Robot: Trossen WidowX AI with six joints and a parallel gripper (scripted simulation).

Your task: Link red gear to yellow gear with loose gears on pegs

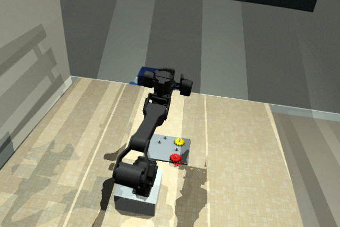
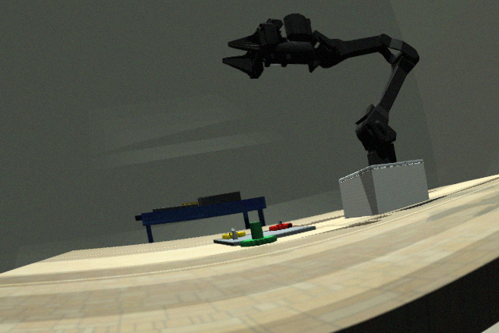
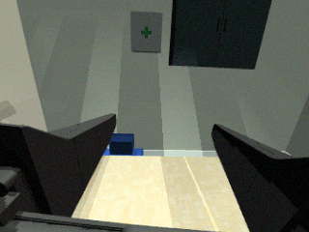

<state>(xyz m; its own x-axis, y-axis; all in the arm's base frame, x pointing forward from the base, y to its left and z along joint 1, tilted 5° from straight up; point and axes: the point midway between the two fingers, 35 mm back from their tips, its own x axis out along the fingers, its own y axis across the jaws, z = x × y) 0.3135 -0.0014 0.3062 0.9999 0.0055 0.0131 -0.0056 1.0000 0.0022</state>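
My gripper tip is 400 mm above the green gear, 140 mm to the right of it and 30 mm short of it. From my gripper tip the other things lie so: yellow gear: 400 mm below, 70 mm to the right, 40 mm ahead; then red gear: 400 mm below, 70 mm to the right, 70 mm behind; then grey board: 410 mm below, 20 mm to the right, 10 mm behind.
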